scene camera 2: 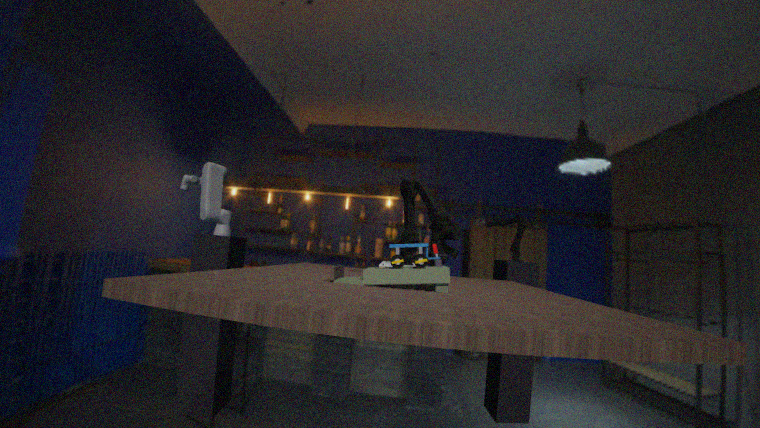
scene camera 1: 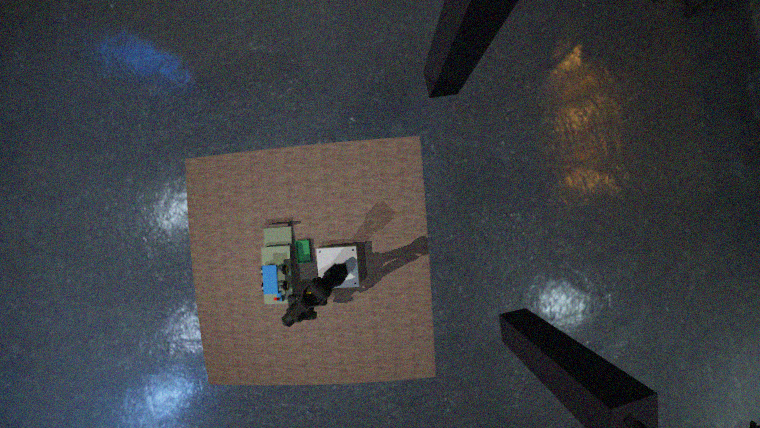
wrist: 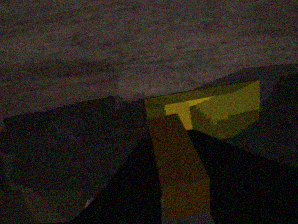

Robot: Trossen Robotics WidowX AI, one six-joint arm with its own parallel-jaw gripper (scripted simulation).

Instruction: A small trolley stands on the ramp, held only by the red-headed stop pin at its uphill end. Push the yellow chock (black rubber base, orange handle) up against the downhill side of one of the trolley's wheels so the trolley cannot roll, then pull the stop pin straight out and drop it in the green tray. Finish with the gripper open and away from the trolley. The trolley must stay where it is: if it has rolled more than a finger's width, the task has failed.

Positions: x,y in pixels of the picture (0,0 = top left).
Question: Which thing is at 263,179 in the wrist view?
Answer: My gripper.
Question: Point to a ramp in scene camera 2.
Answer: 377,275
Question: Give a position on a ramp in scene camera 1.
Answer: At 281,255
